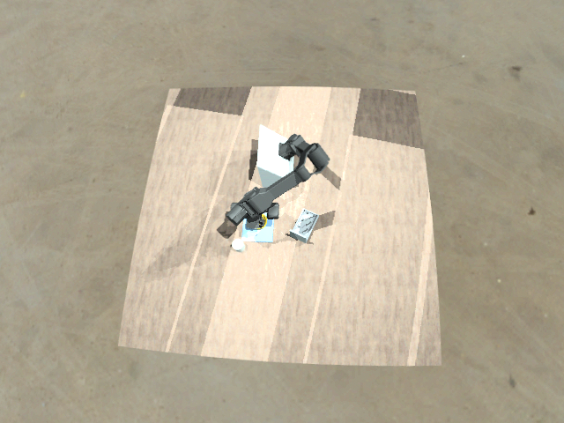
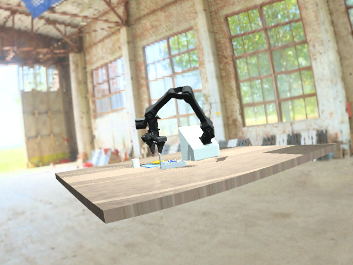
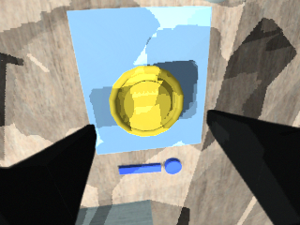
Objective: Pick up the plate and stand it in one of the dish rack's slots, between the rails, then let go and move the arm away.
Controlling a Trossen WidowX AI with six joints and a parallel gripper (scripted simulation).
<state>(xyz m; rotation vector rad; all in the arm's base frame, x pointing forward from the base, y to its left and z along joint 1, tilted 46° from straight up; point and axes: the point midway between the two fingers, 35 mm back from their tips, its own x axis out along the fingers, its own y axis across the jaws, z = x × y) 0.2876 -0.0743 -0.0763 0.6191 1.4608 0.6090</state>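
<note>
Now: gripper tip 5 cm above the yellow plate. From my gripper tip the other things lie so: mat: 6 cm below, 1 cm ahead; then blue spoon: 10 cm behind, 6 cm below, 1 cm to the right; then white cup: 11 cm ahead, 8 cm to the right, 4 cm below.
</note>
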